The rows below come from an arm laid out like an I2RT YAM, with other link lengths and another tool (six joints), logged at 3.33 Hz.
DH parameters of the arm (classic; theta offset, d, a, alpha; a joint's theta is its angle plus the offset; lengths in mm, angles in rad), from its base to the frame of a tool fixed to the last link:
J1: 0 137.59 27.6 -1.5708
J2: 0 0 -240.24 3.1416
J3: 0.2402 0 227.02 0
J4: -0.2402 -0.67 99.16 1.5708
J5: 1.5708 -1.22 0 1.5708
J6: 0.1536 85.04 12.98 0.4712
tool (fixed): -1.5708 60.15 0 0
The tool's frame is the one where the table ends.
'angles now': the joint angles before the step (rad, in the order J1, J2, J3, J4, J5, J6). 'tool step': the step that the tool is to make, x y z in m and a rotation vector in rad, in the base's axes. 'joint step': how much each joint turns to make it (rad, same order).
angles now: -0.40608, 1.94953, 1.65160, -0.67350, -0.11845, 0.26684
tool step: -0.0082, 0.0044, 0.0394, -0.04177, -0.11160, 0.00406
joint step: -0.00046, -0.13421, -0.08948, 0.07428, -0.00730, -0.00006
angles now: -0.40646, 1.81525, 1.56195, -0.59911, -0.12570, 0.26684
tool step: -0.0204, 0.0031, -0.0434, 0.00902, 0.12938, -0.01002
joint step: 0.00010, 0.01442, -0.08648, -0.02344, 0.04011, -0.01822
